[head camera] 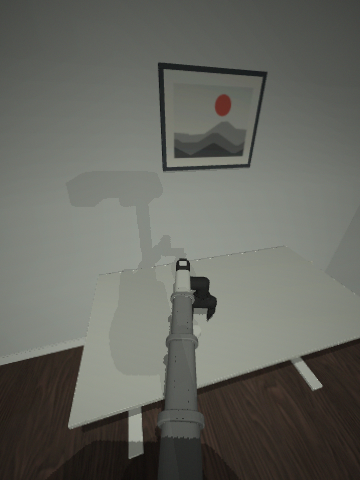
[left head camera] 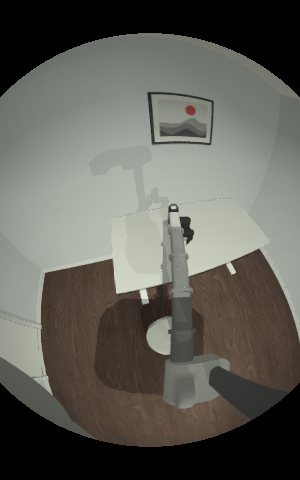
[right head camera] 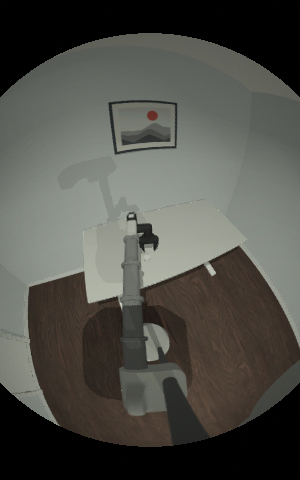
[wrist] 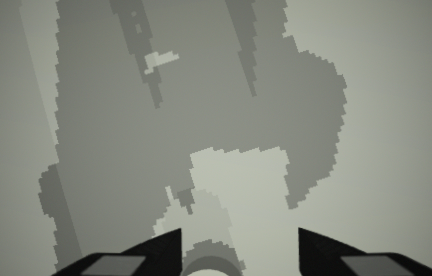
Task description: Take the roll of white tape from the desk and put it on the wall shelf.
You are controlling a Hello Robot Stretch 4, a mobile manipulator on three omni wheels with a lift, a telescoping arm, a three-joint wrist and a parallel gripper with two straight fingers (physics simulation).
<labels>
same spot on framed picture: (left head camera: 174,117) = (head camera: 197,123)
same spot on white desk: (wrist: 239,129) = (head camera: 199,311)
</labels>
